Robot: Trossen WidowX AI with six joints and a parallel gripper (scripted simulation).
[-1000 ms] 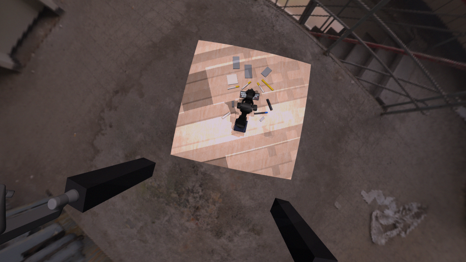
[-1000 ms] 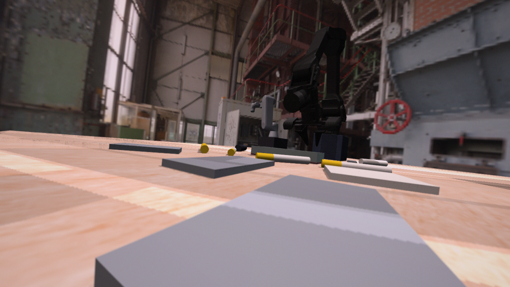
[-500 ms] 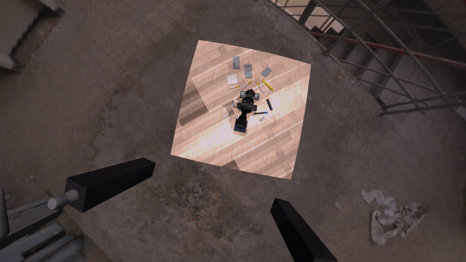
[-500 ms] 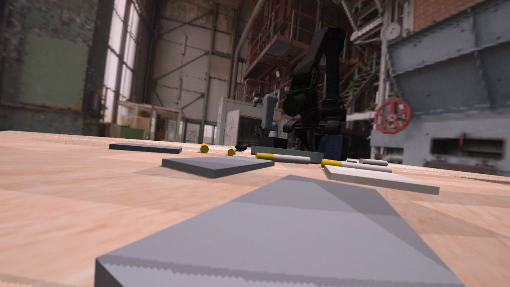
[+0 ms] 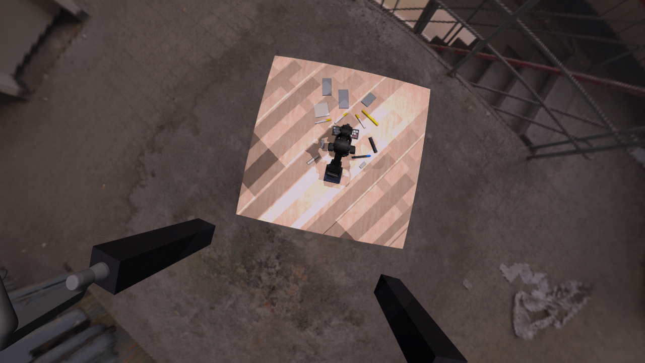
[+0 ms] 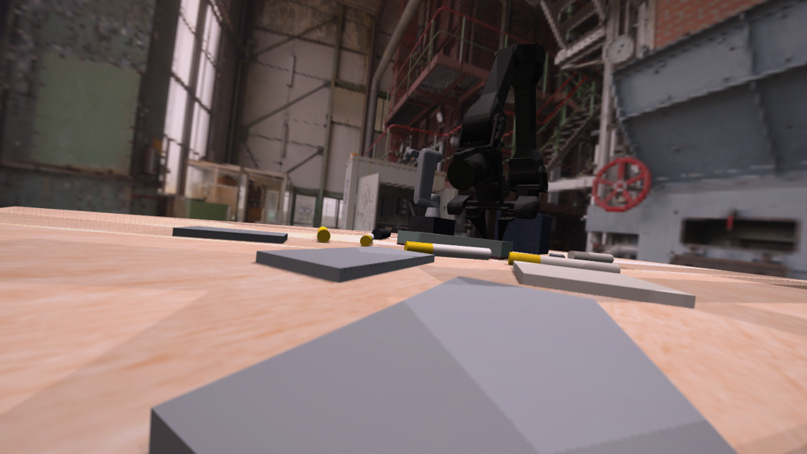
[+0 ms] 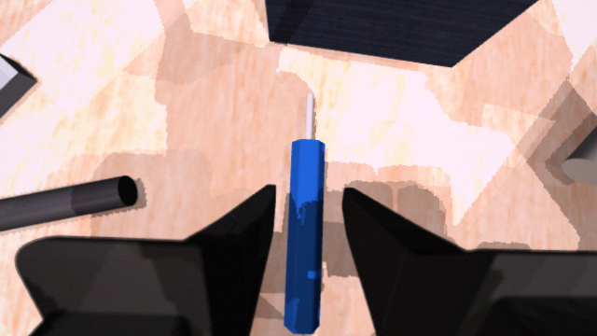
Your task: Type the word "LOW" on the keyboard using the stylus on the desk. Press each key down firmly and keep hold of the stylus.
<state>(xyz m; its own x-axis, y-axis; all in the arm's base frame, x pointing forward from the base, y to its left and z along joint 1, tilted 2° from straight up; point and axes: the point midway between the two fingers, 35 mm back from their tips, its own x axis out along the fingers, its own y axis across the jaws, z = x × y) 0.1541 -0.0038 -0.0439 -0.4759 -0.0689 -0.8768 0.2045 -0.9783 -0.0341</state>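
The blue stylus lies 2 cm below my gripper tip and 1 cm behind it. From my gripper tip the other things lie so: stylus tip 5 cm behind, 2 cm below, 1 cm to the right; then short black cylinder 21 cm to the right, 16 cm ahead, 1 cm below.
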